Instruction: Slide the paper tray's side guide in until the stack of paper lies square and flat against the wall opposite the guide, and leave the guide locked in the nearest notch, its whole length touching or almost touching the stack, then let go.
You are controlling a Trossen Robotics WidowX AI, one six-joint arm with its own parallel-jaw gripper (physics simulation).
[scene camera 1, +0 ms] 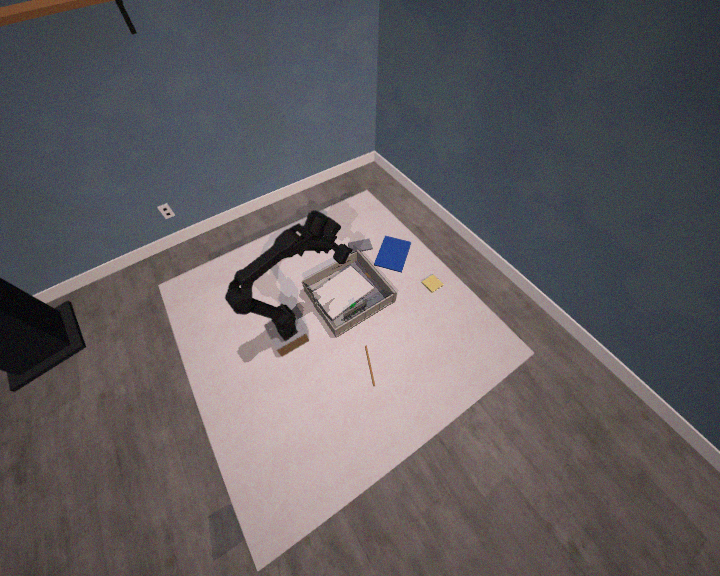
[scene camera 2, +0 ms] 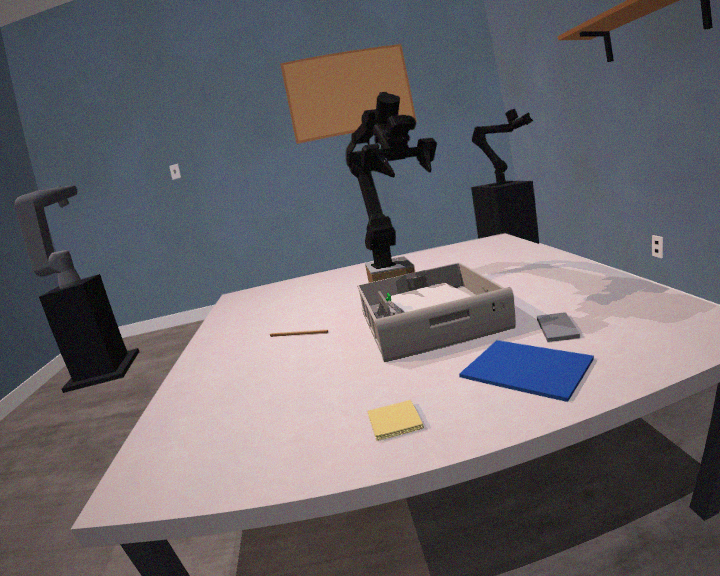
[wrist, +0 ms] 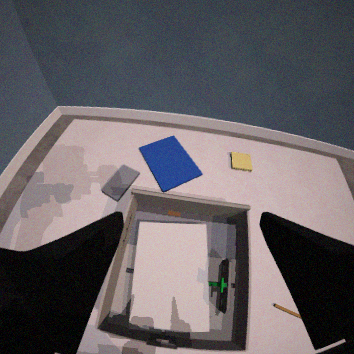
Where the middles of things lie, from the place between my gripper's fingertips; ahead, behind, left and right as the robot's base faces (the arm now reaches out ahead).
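Labels:
The blue book (scene camera 2: 550, 373) is 360 mm below my hand, 340 mm ahead of it and 30 mm to the left of it. I also find the small grey block (scene camera 2: 556, 327), which is far below my hand, a good way ahead of it and a good way to the left of it. As for the white paper stack (scene camera 1: 335, 297), my hand is 330 mm above it, 30 mm past it and 10 mm to the right of it.

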